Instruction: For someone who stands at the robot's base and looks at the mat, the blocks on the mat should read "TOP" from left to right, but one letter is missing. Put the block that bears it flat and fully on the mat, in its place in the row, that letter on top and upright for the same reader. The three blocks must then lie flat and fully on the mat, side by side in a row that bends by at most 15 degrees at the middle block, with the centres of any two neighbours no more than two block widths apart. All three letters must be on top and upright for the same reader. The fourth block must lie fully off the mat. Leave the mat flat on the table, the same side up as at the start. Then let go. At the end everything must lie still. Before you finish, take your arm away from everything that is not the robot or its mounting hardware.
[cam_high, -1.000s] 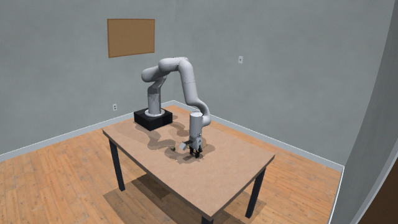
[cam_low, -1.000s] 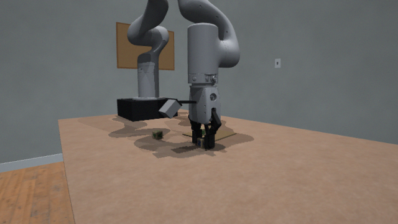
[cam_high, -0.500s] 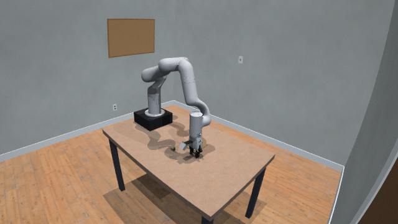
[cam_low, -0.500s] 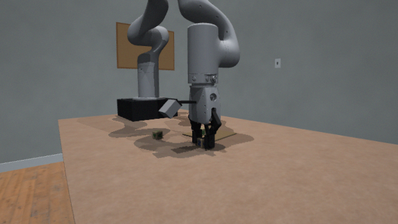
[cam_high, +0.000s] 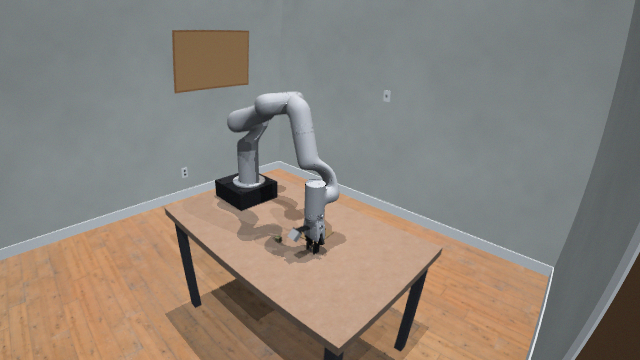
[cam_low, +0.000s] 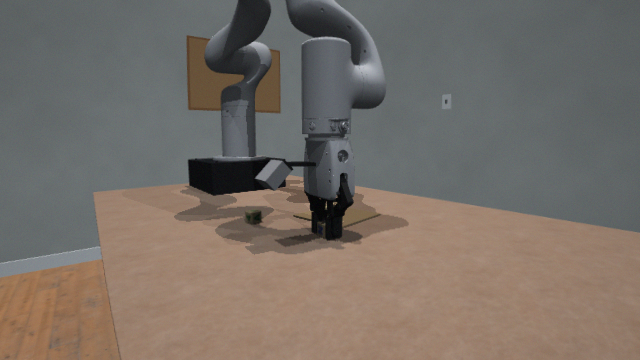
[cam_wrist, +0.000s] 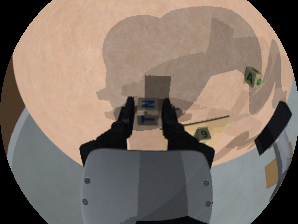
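Now: the tan mat 120 mm to the left of my hand, 90 mm behind it and 20 mm below it.
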